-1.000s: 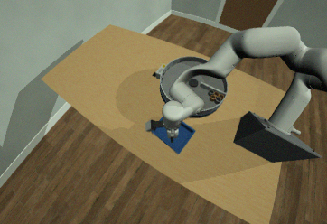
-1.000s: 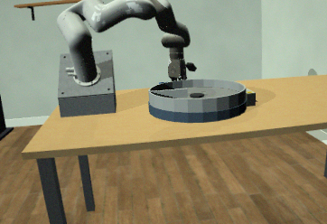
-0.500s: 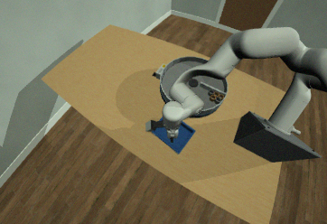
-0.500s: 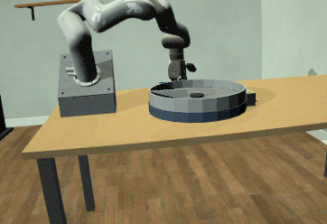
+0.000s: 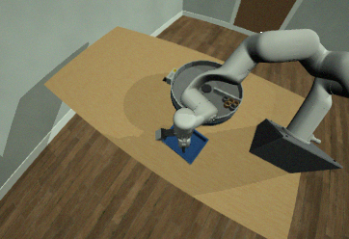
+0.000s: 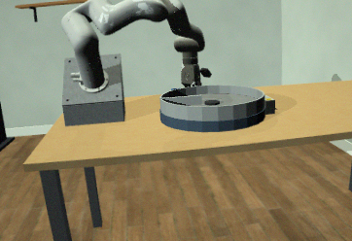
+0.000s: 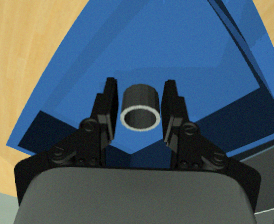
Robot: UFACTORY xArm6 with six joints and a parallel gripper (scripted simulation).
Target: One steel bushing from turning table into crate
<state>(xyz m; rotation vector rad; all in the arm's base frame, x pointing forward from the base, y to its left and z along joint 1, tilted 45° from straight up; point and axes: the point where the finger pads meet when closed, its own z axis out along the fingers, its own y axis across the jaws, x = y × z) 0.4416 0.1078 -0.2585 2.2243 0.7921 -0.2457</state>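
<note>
Now: hand 10 mm to the left of the blue crate, 10 mm past it and 10 mm above it. The rest, counted from my hand: round grey turning table (340 mm to the right, 50 mm ahead, 20 mm above).
</note>
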